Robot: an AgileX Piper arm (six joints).
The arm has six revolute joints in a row. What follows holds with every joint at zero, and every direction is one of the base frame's.
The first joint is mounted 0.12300 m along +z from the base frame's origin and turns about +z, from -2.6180 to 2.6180 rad.
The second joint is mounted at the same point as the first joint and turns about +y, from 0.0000 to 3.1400 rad.
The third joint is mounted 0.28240 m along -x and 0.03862 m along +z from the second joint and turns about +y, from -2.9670 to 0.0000 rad.
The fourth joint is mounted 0.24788 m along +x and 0.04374 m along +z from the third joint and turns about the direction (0.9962, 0, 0.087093), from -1.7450 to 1.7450 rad.
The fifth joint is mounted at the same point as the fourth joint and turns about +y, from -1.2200 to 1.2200 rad.
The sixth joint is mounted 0.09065 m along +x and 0.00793 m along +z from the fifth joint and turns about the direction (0.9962, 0, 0.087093), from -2.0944 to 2.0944 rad.
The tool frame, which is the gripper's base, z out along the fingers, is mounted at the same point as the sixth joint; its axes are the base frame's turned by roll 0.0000, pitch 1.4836 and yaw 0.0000 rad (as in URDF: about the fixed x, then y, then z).
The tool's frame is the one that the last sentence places.
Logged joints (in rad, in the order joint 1, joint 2, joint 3, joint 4, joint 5, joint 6), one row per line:
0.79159 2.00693 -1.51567 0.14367 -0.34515 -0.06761
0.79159 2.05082 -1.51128 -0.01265 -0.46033 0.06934
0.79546 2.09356 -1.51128 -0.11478 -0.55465 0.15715
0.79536 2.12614 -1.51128 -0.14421 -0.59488 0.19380
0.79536 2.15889 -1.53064 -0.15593 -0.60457 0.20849
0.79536 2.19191 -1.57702 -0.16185 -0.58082 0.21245
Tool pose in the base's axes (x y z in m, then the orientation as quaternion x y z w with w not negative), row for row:
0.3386 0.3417 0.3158 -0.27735 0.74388 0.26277 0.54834
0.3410 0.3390 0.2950 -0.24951 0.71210 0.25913 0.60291
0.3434 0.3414 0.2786 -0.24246 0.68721 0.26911 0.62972
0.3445 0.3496 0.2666 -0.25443 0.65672 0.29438 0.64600
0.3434 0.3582 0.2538 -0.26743 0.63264 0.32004 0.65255
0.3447 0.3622 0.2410 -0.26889 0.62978 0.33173 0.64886
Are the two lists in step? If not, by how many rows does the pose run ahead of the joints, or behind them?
The pose runs 2 rows behind the joints: the pose in row i belongs to the joints in row i - 2.
